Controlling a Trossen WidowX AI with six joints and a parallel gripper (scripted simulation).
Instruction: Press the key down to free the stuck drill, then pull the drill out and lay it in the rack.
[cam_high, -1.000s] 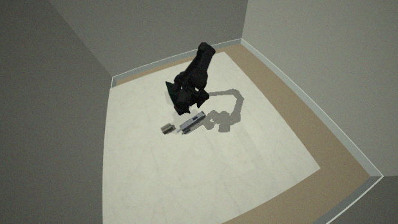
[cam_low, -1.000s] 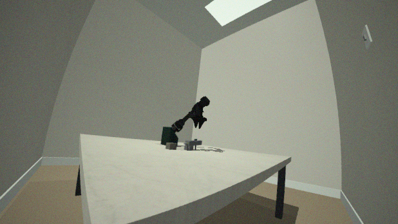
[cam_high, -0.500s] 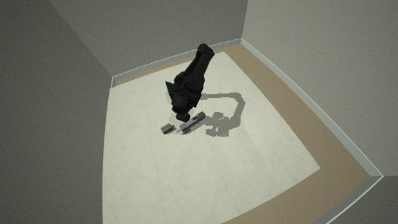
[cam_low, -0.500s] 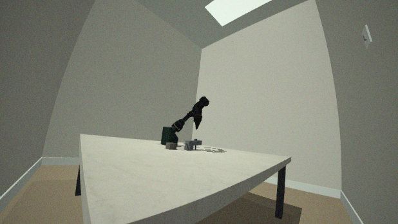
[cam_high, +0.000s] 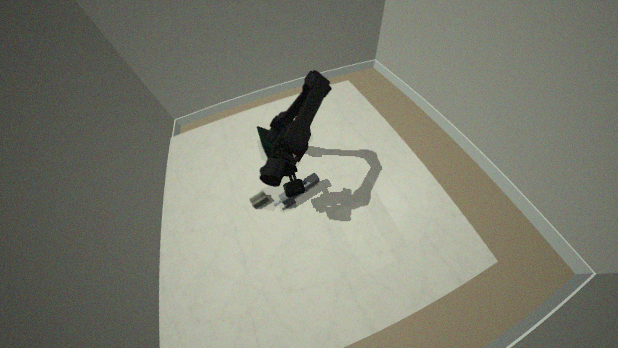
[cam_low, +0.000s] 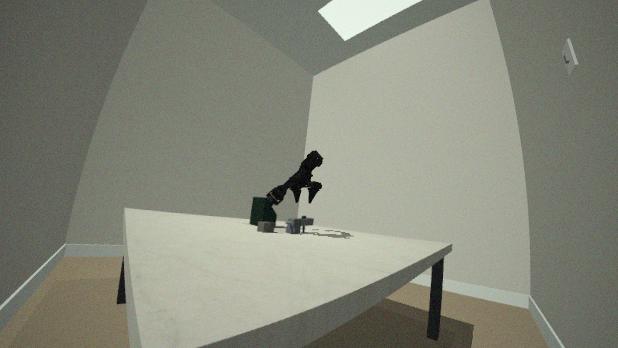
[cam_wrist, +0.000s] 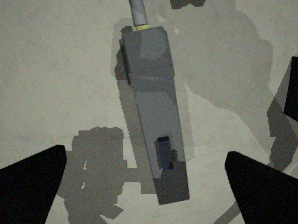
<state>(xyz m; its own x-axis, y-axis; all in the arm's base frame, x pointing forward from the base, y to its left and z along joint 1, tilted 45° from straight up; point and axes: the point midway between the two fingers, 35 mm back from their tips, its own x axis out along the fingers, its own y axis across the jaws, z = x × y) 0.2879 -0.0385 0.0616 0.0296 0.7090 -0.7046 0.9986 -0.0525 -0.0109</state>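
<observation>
My gripper tip is 40 mm to the left of the drill and 100 mm above it. The rest, counted from my gripper tip: grey rack: 50 mm behind, 160 mm to the right, 130 mm below; dark key: 20 mm behind, 40 mm to the left, 100 mm below.
</observation>
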